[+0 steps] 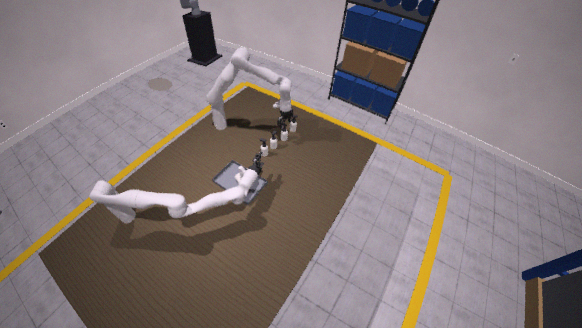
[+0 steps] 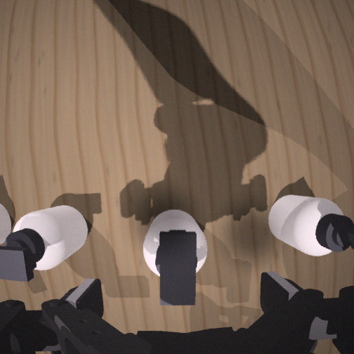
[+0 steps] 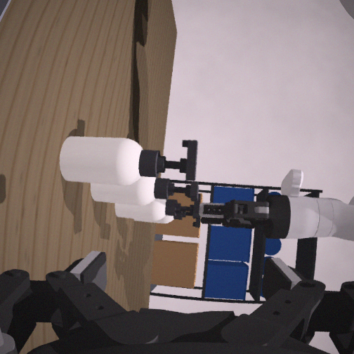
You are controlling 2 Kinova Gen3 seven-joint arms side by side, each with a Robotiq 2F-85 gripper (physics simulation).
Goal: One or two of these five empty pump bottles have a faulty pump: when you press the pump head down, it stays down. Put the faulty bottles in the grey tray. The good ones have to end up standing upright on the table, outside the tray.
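Four white pump bottles with black heads stand upright in a row: the nearest bottle, the second bottle, the third bottle and the farthest bottle. A fifth bottle cannot be made out. My left gripper is open, pointing down around and above the third bottle's pump head. My right gripper is open and empty, near the nearest bottle. The grey tray lies partly hidden under the right arm.
The bottles stand on the brown wooden surface. The right forearm crosses over the tray. A shelf rack with blue and brown boxes stands at the back, and a black pedestal stands at the back left.
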